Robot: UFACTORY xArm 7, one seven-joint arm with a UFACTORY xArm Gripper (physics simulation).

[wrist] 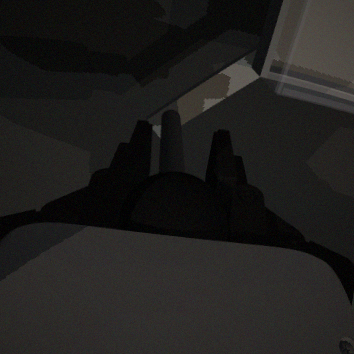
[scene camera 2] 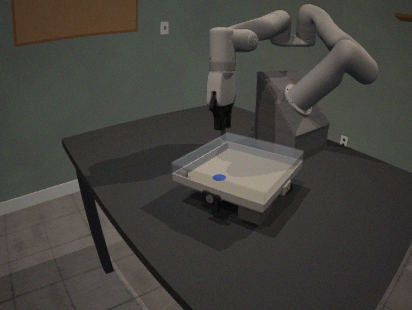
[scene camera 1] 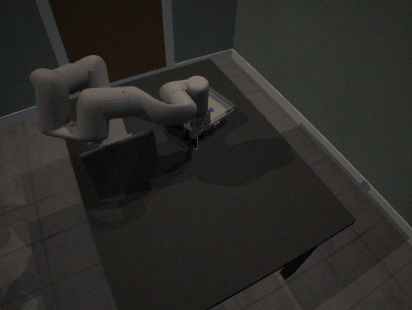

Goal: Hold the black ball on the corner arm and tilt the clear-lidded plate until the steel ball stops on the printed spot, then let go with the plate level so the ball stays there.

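Note:
My gripper (scene camera 2: 222, 125) (wrist: 180, 148) is shut on the black ball (wrist: 175, 200), beside the plate's corner. The ball is dark and mostly hidden by the fingers. A grey post (wrist: 171, 142) rises from the pale corner arm (wrist: 215, 92), which runs to the plate. The clear-lidded plate (scene camera 2: 220, 192) (wrist: 310, 90) has a cream floor and stands on a dark support; any tilt is slight and hard to judge. The blue printed spot (scene camera 2: 219, 177) (scene camera 1: 211, 110) lies near the front left side. The steel ball (scene camera 2: 184, 173) is at the plate's left corner, apart from the spot.
The dark table (scene camera 1: 210, 225) (scene camera 2: 325, 240) carries the plate and the arm's angled grey base (scene camera 2: 310, 130). In scene camera 1, a dark upright panel (scene camera 1: 122, 165) stands beside the arm, and the wrist hides part of the plate. Small fittings (scene camera 2: 210, 199) show under the plate's edge.

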